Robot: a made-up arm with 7 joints.
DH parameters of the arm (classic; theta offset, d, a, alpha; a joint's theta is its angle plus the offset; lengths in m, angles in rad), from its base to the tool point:
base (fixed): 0 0.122 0 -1.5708
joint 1: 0 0.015 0.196 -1.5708
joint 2: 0.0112 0 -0.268 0
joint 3: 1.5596 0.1 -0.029 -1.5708
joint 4: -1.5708 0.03 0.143 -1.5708
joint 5: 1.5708 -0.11 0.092 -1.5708
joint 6: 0 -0.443 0.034 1.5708
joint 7: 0 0.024 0.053 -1.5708
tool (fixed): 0 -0.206 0 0
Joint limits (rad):
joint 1: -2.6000..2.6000
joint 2: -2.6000..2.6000
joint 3: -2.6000..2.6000
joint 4: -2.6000..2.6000
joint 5: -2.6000..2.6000
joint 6: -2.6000..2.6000
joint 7: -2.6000..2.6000
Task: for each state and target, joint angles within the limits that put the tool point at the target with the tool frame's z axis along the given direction. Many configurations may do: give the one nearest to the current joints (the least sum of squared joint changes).
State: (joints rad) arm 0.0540 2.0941 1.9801 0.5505 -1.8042 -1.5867 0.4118
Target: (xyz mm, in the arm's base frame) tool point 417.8 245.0 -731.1 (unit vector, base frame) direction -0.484 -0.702 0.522
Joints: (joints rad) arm 0.6200 2.0694 1.4564 0.2345 -1.3316 -1.2851 1.0975
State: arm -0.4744 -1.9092 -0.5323 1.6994 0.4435 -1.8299 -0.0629
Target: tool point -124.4 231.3 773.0 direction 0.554 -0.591 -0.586
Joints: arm -1.0553 -1.8805 -0.3380 2.4000 0.3731 -1.8626 0.1241
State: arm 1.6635 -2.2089 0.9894 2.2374 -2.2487 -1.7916 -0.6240
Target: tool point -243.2 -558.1 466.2 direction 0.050 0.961 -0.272
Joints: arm 1.8111 -1.5144 1.1592 2.6000 -2.3489 -2.2661 -1.3894
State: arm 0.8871 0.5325 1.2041 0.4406 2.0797 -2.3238 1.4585
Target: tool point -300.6 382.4 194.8 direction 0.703 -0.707 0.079
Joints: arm 0.8896 1.4805 1.9244 0.0537 1.9579 -2.5320 1.2923
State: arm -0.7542 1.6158 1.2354 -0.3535 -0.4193 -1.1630 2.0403
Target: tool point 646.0 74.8 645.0 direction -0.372 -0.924 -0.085
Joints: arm -1.4181 2.3105 1.1399 -0.3380 -0.9184 -1.4581 1.6703
